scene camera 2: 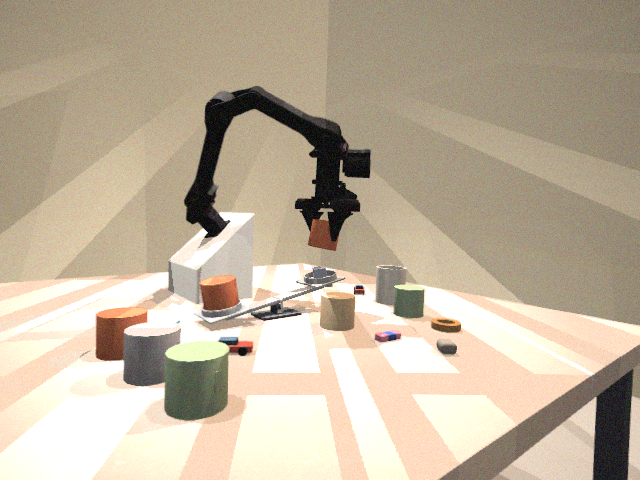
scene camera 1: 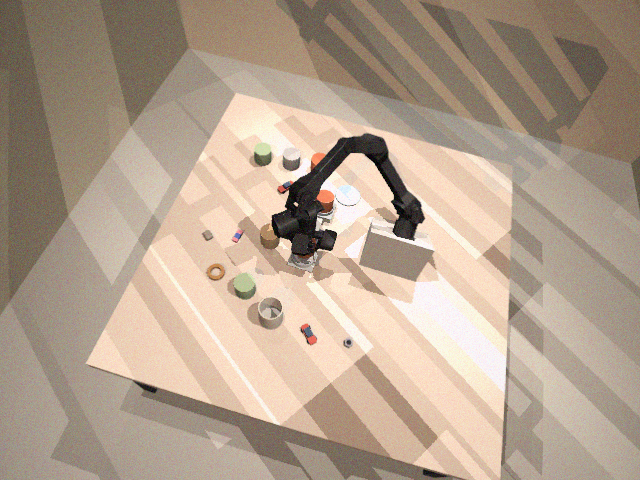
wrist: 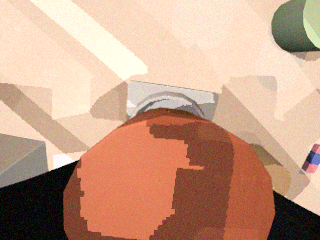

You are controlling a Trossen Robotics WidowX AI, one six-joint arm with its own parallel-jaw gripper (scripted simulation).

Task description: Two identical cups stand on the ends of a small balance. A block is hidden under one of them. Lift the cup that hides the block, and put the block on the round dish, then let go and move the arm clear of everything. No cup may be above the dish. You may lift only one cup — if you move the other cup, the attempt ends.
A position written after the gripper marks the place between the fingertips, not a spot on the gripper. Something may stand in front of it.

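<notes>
You'd see the gripper [scene camera 2: 323, 240] here, and it's in scene camera 1 as well, with the gripper [scene camera 1: 304, 246] there, plus the wrist view, where you get the gripper [wrist: 165, 169] again. There's a small balance [scene camera 2: 312, 284], and the wrist view shows the balance [wrist: 141, 97] too. Then there's a tan cylinder [scene camera 2: 337, 311] and a grey cylinder [scene camera 2: 144, 345]; in the wrist view the grey cylinder is out of frame.
</notes>
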